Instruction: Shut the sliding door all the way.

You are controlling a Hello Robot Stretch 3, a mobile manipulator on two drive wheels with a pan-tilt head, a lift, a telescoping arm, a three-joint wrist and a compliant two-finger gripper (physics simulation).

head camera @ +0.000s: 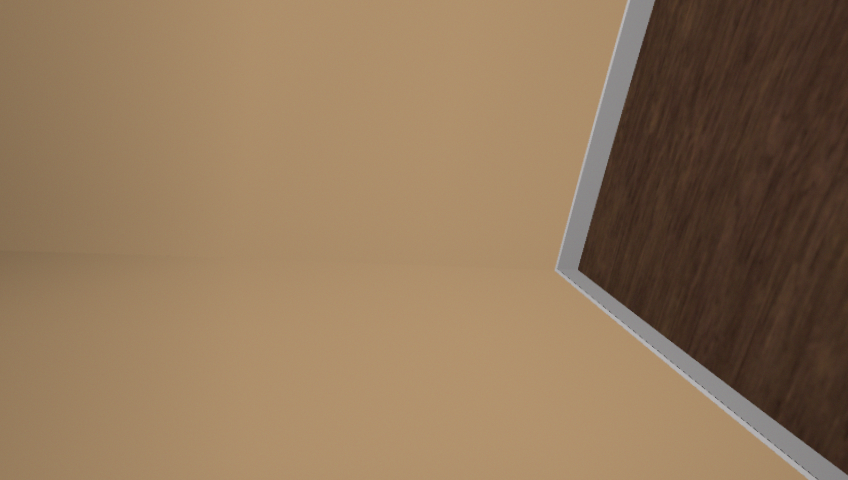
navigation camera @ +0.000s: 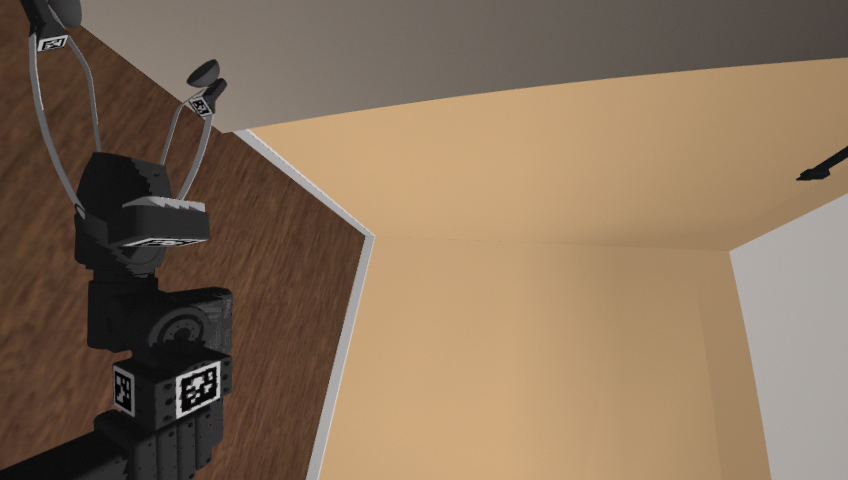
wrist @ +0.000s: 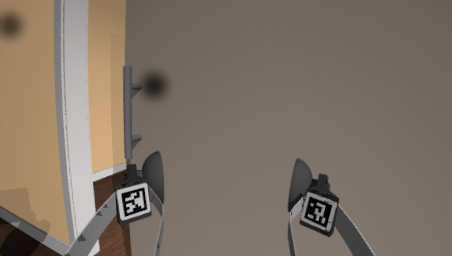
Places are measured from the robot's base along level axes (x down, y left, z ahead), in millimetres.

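Where they show: gripper, fingertip midpoint: (navigation camera: pixel 146 22) (wrist: pixel 226 173).
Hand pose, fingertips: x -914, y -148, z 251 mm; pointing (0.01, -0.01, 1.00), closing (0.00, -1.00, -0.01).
After its pixels a point has its place.
The sliding door (wrist: pixel 350 75) {z 608, x -1041, y -445 mm} is a plain grey-brown panel filling the middle and right of the wrist view. Its grey bar handle (wrist: pixel 128 112) {z 775, x -903, y 169 mm} stands upright near the door's left edge, on two short posts. A narrow gap between this edge and the white door frame (wrist: pixel 76 100) {z 1131, x -913, y 604 mm} shows tan wall and wood floor, so the door is partly open. My gripper (navigation camera: pixel 134 42) (wrist: pixel 226 173) {z 251, x -914, y -148 mm} is open and empty, facing the panel. In the wrist view its left fingertip shows just below and right of the handle's lower end. The handle cannot be made out in the head view.
Tan walls (head camera: pixel 357 148) {z -286, x -894, y -1871 mm} (navigation camera: pixel 505 356) {z -643, x -1200, y -1734 mm} meet dark wood floor (head camera: pixel 743 178) {z -211, x 0, y -1281 mm} (navigation camera: pixel 285 297) {z -311, x 0, y -1171 mm} along a white baseboard (head camera: pixel 595 160) {z -323, x -50, y -1843 mm} (navigation camera: pixel 339 356) {z -836, x -35, y -1647 mm}. A grey-brown surface (navigation camera: pixel 446 47) {z 536, x -1059, y -636 mm} spans the top of the navigation view. A small dark fixture (navigation camera: pixel 815 173) {z 335, x -2175, y -1188 mm} shows at the right, above a pale surface (navigation camera: pixel 797 309) {z -170, x -2437, y -1570 mm}.
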